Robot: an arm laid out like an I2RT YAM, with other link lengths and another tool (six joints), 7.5 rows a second.
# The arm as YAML. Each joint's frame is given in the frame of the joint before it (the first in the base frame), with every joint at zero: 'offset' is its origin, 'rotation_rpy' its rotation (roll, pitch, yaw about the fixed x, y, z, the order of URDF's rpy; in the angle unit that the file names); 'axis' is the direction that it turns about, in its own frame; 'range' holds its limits. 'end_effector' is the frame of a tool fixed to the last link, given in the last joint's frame.
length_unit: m
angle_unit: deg
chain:
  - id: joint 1
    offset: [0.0, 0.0, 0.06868]
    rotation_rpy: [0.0, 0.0, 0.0]
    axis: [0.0, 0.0, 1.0]
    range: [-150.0, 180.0]
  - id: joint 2
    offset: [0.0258, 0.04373, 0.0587]
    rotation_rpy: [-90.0, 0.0, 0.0]
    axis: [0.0, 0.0, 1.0]
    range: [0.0, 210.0]
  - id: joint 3
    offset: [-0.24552, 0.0, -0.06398]
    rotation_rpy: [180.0, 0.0, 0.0]
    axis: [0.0, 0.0, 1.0]
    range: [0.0, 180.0]
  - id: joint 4
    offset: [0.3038, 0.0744, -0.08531]
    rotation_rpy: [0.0, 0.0, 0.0]
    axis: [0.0, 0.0, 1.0]
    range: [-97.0, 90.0]
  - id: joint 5
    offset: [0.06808, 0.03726, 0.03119]
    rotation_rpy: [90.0, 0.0, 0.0]
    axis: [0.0, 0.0, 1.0]
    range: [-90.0, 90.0]
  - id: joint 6
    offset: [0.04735, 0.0, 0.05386]
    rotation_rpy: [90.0, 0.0, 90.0]
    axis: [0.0, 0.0, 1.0]
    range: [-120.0, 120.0]
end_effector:
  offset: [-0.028, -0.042, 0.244]
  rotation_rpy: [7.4, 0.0, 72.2]
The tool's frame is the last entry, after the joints.
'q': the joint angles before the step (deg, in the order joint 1, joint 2, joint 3, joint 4, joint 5, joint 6). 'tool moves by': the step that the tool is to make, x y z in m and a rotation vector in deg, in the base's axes. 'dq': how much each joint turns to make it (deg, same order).
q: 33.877, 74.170, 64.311, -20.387, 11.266, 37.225
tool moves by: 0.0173, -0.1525, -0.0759, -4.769, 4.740, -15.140
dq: -13.113, -6.736, -12.995, 0.009, 2.835, -0.608
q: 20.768, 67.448, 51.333, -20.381, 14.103, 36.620
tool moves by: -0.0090, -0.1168, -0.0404, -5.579, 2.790, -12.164
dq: -9.473, -3.554, -7.187, -0.013, 4.960, -2.004
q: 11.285, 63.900, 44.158, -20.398, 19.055, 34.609
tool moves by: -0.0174, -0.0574, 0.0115, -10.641, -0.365, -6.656
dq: -0.326, -2.802, -2.504, -0.153, 11.617, -4.366
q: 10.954, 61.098, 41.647, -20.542, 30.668, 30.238
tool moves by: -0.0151, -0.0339, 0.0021, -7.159, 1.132, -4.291
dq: -0.003, -0.702, -1.747, 0.229, 7.683, -2.922
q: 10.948, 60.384, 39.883, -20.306, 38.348, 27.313
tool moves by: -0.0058, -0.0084, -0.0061, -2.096, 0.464, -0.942
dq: 0.022, -0.377, -1.912, 1.385, 2.018, -1.110
